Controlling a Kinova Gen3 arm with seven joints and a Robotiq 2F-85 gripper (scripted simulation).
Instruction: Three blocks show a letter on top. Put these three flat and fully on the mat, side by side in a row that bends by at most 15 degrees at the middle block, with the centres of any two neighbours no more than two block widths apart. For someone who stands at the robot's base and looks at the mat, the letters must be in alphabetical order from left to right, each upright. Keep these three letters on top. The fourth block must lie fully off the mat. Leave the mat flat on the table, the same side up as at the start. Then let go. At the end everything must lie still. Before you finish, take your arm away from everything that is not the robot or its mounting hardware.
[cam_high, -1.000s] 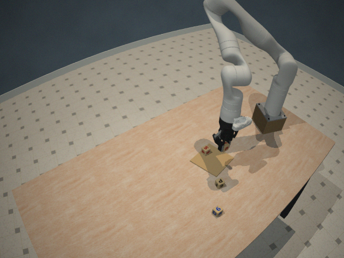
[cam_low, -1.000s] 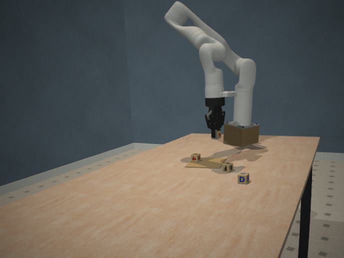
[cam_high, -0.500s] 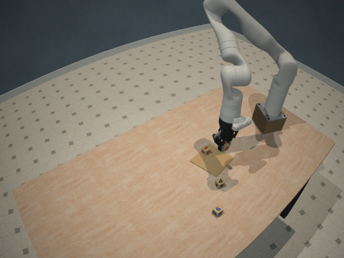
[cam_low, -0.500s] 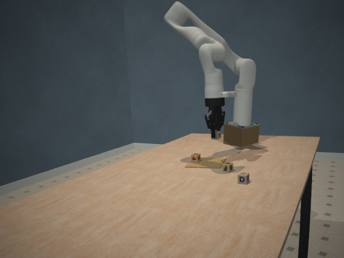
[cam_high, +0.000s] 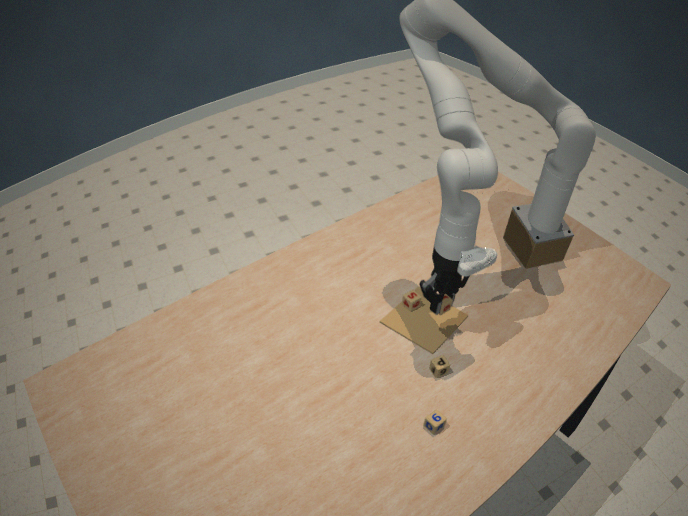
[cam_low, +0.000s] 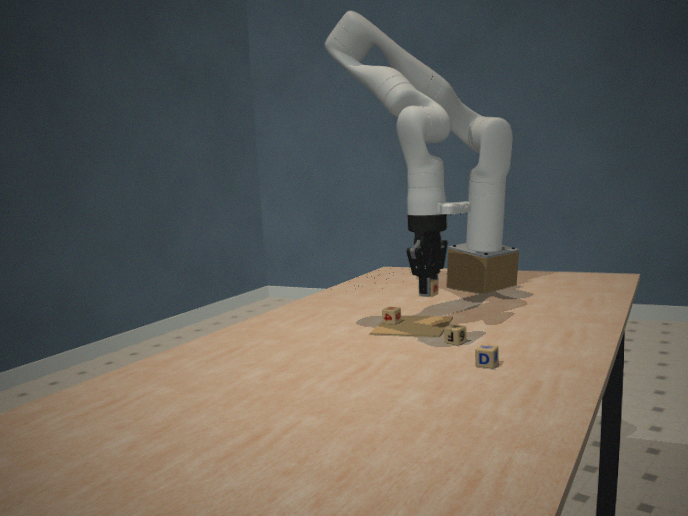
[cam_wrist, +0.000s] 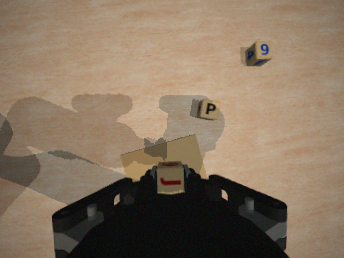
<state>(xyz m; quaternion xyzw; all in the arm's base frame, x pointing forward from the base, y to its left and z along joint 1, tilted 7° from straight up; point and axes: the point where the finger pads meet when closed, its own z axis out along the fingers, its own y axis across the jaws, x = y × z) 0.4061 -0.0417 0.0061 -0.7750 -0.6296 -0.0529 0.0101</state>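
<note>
The tan mat is 90 mm below my hand, 40 mm to the right of it and 10 mm behind it.
</note>
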